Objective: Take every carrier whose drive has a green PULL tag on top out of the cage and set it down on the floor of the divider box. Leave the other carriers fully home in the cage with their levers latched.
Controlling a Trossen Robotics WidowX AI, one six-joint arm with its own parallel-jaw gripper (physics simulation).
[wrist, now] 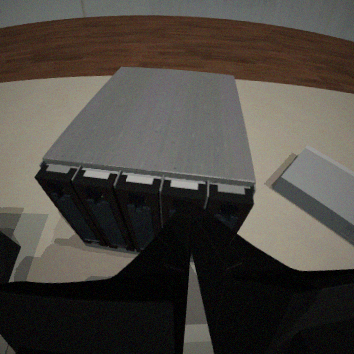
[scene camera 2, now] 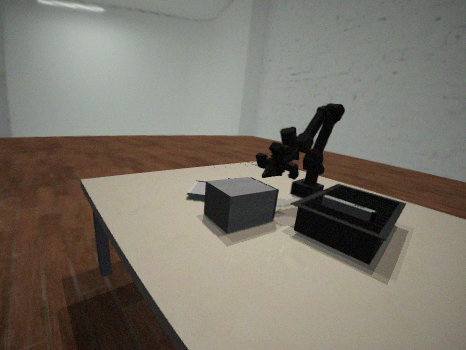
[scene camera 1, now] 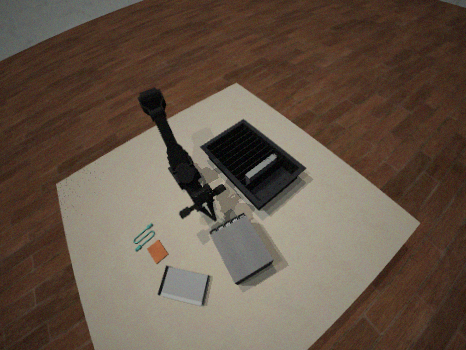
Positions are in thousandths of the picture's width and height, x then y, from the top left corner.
Scene:
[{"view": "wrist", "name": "gripper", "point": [532,597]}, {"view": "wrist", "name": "grey flat box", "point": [880,513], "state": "on the table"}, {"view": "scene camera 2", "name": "gripper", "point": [563,504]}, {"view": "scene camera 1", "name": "gripper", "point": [465,633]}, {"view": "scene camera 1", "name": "grey flat box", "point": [383,813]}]

